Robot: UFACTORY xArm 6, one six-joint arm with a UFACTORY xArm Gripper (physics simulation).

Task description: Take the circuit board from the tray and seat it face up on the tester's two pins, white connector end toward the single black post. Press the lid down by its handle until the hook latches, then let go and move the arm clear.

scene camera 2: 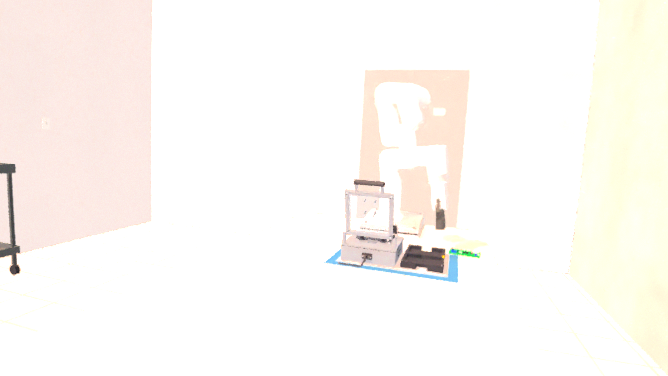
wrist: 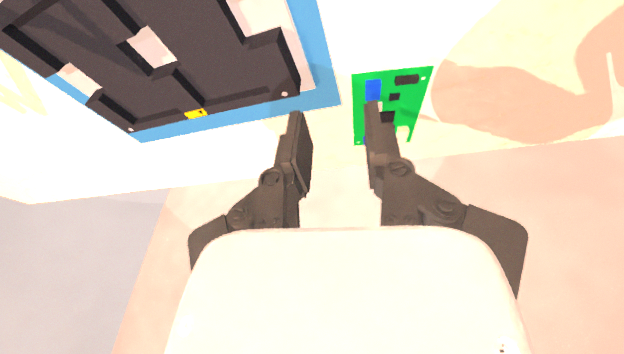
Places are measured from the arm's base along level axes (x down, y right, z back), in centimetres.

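Pixels of known places: gripper, fingertip midpoint: (scene camera 2: 440,228) (wrist: 335,125).
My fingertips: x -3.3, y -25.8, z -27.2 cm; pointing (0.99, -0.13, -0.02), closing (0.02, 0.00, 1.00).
Observation:
Ahead of a thing's pixels: the offset from my fingertips to its middle. "spot": to the spot under its first point. Level surfaces: height alone.
The green circuit board {dx +8.5, dy -9.0, dz +4.4 cm} (scene camera 2: 465,253) (wrist: 407,102) lies on the table outside the tray, beyond the mat's edge, its components facing up and a pale connector at its near end in the wrist view. My gripper (scene camera 2: 440,225) (wrist: 335,125) is partly open with nothing between its fingers. In the wrist view its right finger covers part of the board; the height between them is unclear. The black tray (scene camera 2: 410,263) (wrist: 240,75) holds no board in its visible pockets. The grey tester {spot: dx +4.8, dy +18.5, dz -28.6 cm} (scene camera 2: 369,253) stands beside it with its lid (scene camera 2: 391,215) upright, handle {dx -17.8, dy +19.1, dz -31.8 cm} (scene camera 2: 369,183) on top. Pins and post are hidden.
A blue-bordered mat {dx +8.8 cm} (scene camera 2: 453,270) (wrist: 322,65) lies under tester and tray. The pale robot arm (scene camera 2: 387,115) rises behind the tester. A yellow mark {spot: dx +6.2, dy -2.9, dz -14.7 cm} (wrist: 194,114) is on the tray's edge. A dark cart (scene camera 2: 12,215) stands at the far left.

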